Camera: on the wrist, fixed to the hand. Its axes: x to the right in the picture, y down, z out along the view.
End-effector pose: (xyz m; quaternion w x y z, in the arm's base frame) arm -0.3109 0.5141 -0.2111 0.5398 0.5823 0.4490 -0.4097
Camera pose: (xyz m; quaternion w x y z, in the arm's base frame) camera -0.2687 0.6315 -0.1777 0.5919 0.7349 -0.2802 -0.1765
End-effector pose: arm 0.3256 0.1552 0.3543 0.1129 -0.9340 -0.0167 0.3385
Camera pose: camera 0.3904 0.0836 0.4400 0.0878 -0.5570 0.6452 0.5156
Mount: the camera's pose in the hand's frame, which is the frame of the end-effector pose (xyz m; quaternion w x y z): -0.0117 0.0478 -0.1194 0.6939 0.2461 -0.2187 0.6404
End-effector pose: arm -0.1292 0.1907 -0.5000 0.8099 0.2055 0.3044 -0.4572
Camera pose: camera -0.1289 0.2947 -0.5766 0.8708 0.4369 -0.2100 0.0816
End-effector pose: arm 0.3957 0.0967 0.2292 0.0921 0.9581 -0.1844 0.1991
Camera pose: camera 0.3256 0.0865 0.3372 0.3397 -0.6129 0.7126 -0.0330
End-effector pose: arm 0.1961 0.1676 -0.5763 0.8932 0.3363 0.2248 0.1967
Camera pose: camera 0.1132 0.2562 -0.6205 0.4602 0.6401 -0.2063 0.5796
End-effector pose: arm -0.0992 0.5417 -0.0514 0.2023 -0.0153 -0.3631 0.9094
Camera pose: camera -0.0847 0.5841 -0.1725 0.5176 -0.0055 0.0626 -0.8533
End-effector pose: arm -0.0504 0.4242 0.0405 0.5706 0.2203 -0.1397 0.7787
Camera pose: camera -0.1148 0.4557 -0.0669 0.1875 -0.3741 0.1712 -0.8919
